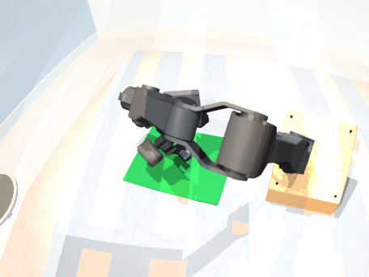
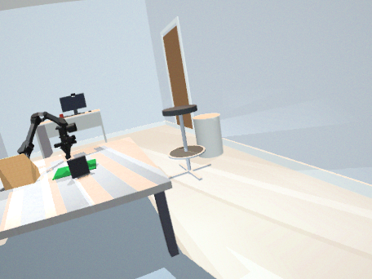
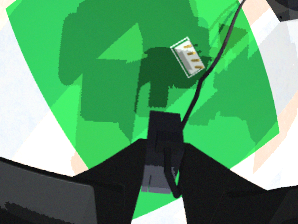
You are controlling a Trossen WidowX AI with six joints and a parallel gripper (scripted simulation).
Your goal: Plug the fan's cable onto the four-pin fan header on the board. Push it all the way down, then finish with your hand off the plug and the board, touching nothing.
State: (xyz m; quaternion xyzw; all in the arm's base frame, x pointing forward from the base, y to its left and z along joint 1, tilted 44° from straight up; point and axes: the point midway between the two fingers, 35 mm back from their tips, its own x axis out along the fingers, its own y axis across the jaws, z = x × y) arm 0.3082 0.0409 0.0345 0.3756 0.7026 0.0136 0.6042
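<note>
Now: the green board 11 cm below my gripper tip, 4 cm to the right of it and 3 cm ahead of it. The rest, counted from my gripper tip: dark fan plug 1 cm below, 1 cm behind; then fan 20 cm to the right, 8 cm ahead, 4 cm below.
</note>
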